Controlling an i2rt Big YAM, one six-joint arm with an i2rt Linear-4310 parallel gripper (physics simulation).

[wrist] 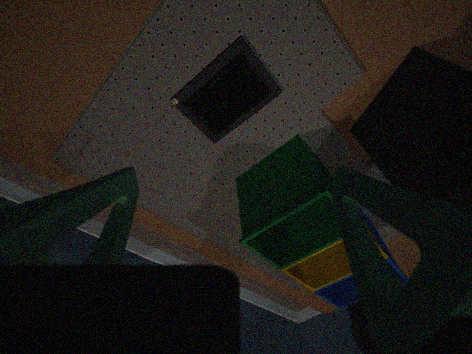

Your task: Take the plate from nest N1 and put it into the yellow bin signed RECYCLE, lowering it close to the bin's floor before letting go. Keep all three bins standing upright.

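Frame: origin at the arm's base, x ahead, y left, z up, level; centimetres.
Seen in the pictures: gripper, between the fingertips: [235,178].
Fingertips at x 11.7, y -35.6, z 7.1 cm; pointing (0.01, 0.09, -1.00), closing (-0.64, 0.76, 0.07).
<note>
Pixels of each thing's top centre, then the offset from my fingertips to it. "spot": a spot on its surface instead. Level surfaces: height alone.
- dark rectangular nest, a spot on its surface: [198,118] spot: dx +14.1, dy +6.3, dz -35.2 cm
- yellow bin, centre of its top: [334,264] dx +16.9, dy +42.5, dz -19.9 cm
- green bin, centre of its top: [300,235] dx +14.9, dy +29.7, dz -19.9 cm
- blue bin, a spot on its surface: [341,291] spot: dx +26.3, dy +60.0, dz -23.3 cm
- perforated board, height of its surface: dz -37.9 cm
- orange-brown table, height of its surface: dz -39.2 cm
A dark rectangular nest [197,120] lies on the perforated board above the middle of the wrist view, with a small pale tag at its left corner, too blurred to read. Its inside is nearly black, so I cannot make out the plate's outline. The yellow bin [320,265] shows in part at the lower right, between the green and blue bins, partly hidden by my right finger; its sign does not show. My gripper [235,178] is open and empty, its fingers wide apart. In the view, the nest appears above the gap between the fingertips.
A green bin [285,187] stands beside the yellow one, and a blue bin [341,291] on its other side. A large black block [420,120] is at the right. The perforated board [140,85] lies on an orange-brown table [55,55], with a pale strip [145,250] along its edge.
</note>
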